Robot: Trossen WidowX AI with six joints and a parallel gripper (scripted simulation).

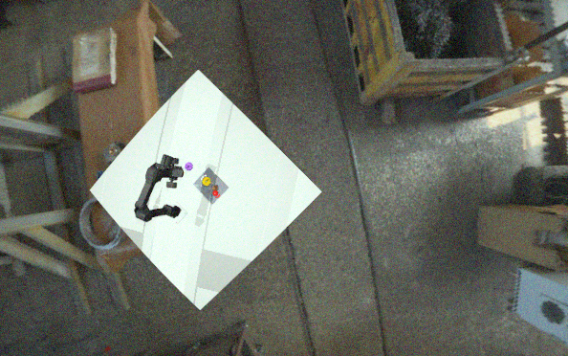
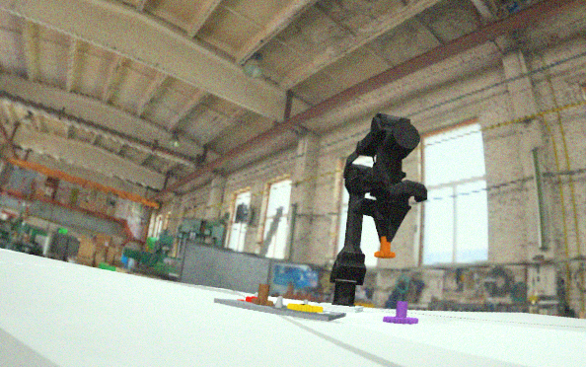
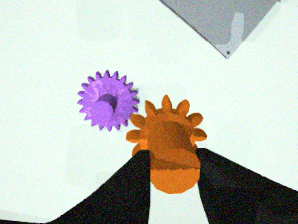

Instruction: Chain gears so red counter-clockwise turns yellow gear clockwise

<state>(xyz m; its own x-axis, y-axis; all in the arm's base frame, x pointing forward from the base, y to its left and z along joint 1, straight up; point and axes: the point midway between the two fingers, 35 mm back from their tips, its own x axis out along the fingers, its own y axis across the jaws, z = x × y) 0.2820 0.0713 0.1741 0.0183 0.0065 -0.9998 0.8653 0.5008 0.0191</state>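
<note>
My gripper tip is now 3 cm short of the brown gear, 22 cm to the left of it and 13 cm above it. Also, from my gripper tip: purple gear: 4 cm ahead, 4 cm to the left, 14 cm below; orange gear: 1 cm below; yellow gear: 3 cm ahead, 14 cm to the right, 14 cm below.
</note>
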